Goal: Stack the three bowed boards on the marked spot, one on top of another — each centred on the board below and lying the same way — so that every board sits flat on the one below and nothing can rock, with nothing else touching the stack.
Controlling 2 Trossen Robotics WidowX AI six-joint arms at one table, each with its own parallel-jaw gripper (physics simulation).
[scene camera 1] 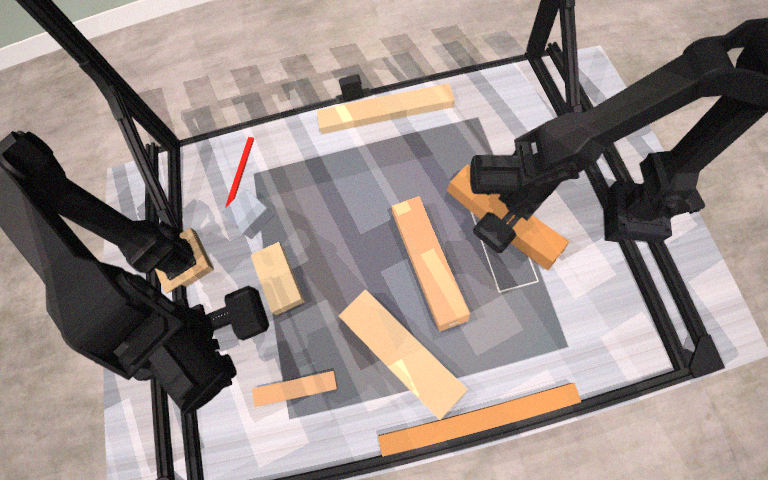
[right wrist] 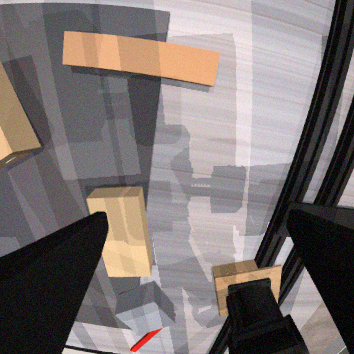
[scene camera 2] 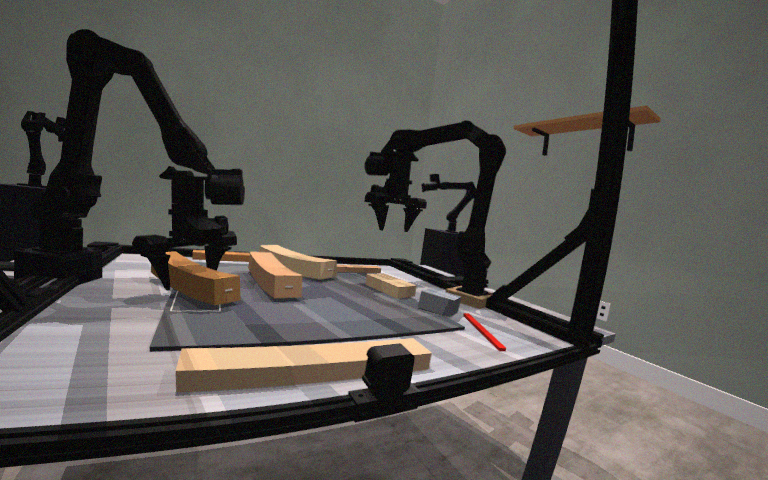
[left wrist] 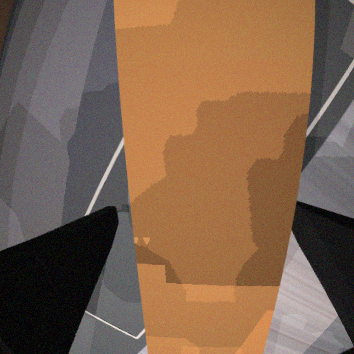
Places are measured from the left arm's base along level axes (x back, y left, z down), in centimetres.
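Where they show: left gripper, fingertip midpoint: (scene camera 1: 505, 222) (scene camera 2: 190, 285) (left wrist: 202, 212); right gripper, fingertip midpoint: (scene camera 1: 223, 339) (right wrist: 198, 219) (scene camera 2: 394, 231); left arm's base, origin of the base link: (scene camera 1: 643, 207) (scene camera 2: 60, 249); right arm's base, origin of the base link: (scene camera 1: 177, 259) (right wrist: 248, 294) (scene camera 2: 472, 291).
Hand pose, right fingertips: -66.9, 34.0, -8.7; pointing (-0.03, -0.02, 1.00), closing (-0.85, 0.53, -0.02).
Each offset is from my right fingertips to the top centre of the thing, as dx, dy, dz. Level surfaces: height alone.
A dark-orange bowed board @(+41.9, -30.4, +8.7) (scene camera 1: 546, 243) (scene camera 2: 203, 284) (left wrist: 215, 65) lies slantwise across the white-outlined marked spot (scene camera 1: 518, 286) (scene camera 2: 195, 310) (left wrist: 105, 177). My left gripper (scene camera 1: 512, 216) (scene camera 2: 190, 277) (left wrist: 202, 212) is open low over this board, one finger on each side of it; contact cannot be told. A lighter orange bowed board @(+28.9, -19.5, +8.8) (scene camera 1: 430, 263) (scene camera 2: 274, 275) lies on the dark mat beside the spot. A pale bowed board @(+26.3, -2.9, +8.8) (scene camera 1: 402, 353) (scene camera 2: 300, 264) lies slantwise beyond, partly on the mat; its end shows in the right wrist view (right wrist: 17, 117). My right gripper (scene camera 2: 394, 229) (right wrist: 198, 219) is open and empty, above the table.
A long pale beam @(+15.5, -54.1, +12.0) (scene camera 1: 390, 107) (scene camera 2: 294, 359), a long orange strip @(+40.4, +5.9, +12.4) (scene camera 1: 481, 418), a short orange strip @(+8.7, +5.7, +12.3) (scene camera 1: 294, 388) (right wrist: 140, 57), a small pale block @(+1.2, -13.2, +11.1) (scene camera 1: 277, 277) (right wrist: 125, 240), a grey block @(-8.1, -25.4, +10.0) (scene camera 1: 249, 212) (scene camera 2: 438, 302) and a red stick @(-13.9, -35.7, +13.9) (scene camera 1: 240, 171) (scene camera 2: 484, 331) lie around the mat @(dz +13.8) (scene camera 1: 362, 155).
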